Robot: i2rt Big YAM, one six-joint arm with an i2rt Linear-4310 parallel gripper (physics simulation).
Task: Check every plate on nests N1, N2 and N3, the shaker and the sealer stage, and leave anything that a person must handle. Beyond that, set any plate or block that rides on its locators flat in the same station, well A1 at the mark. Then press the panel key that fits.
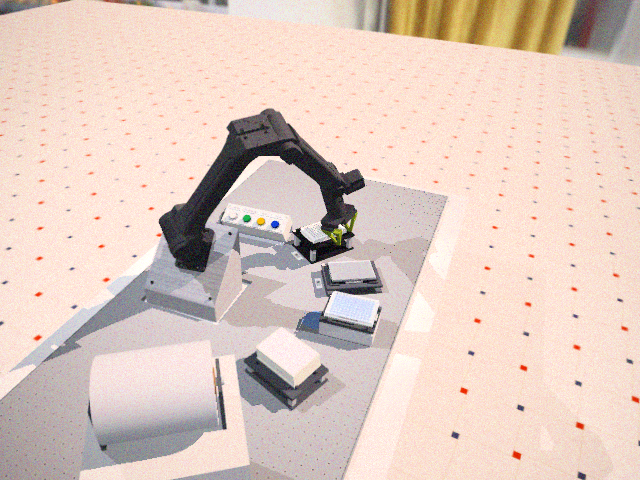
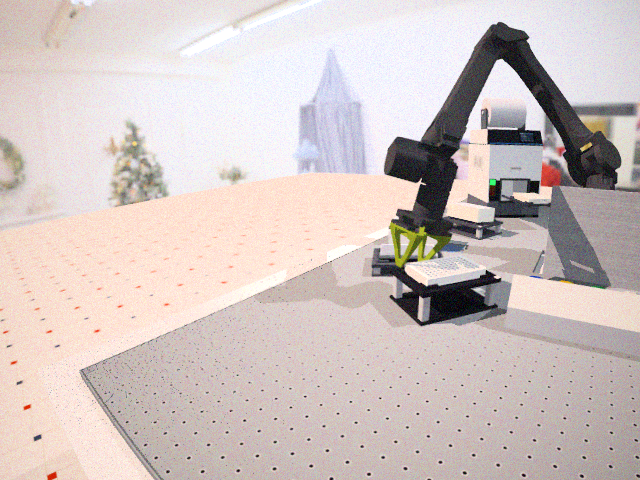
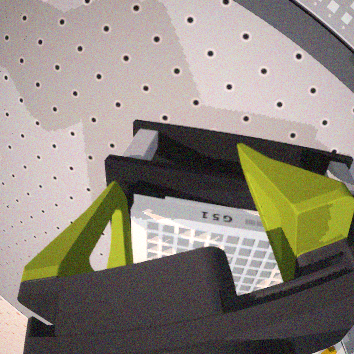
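Observation:
A white well plate marked G51 point(image 1: 313, 234) point(image 2: 447, 269) point(image 3: 216, 216) lies on a raised black nest point(image 1: 330, 252) point(image 2: 460, 306) point(image 3: 170, 173). I cannot tell surely whether it sits flat. My gripper point(image 1: 343, 237) point(image 2: 412, 262) point(image 3: 178, 171) is partly open, its fingers at two sides of this plate, with nothing gripped. A grey-topped plate point(image 1: 353, 271) sits on a low dark station. A bluish well plate point(image 1: 352, 308) is on a white-sided station and looks tilted. A thick white block point(image 1: 288, 356) point(image 2: 471, 211) is on another dark nest point(image 1: 268, 381) point(image 2: 478, 226).
The key panel point(image 1: 283, 233) with white, green, yellow and blue keys stands beside the black nest. The sealer point(image 1: 155, 390) point(image 2: 514, 160) carries a large roll and shows a green light; a pale plate point(image 2: 532, 197) is at its front. The arm's grey base block point(image 1: 191, 284) stands left of the stations.

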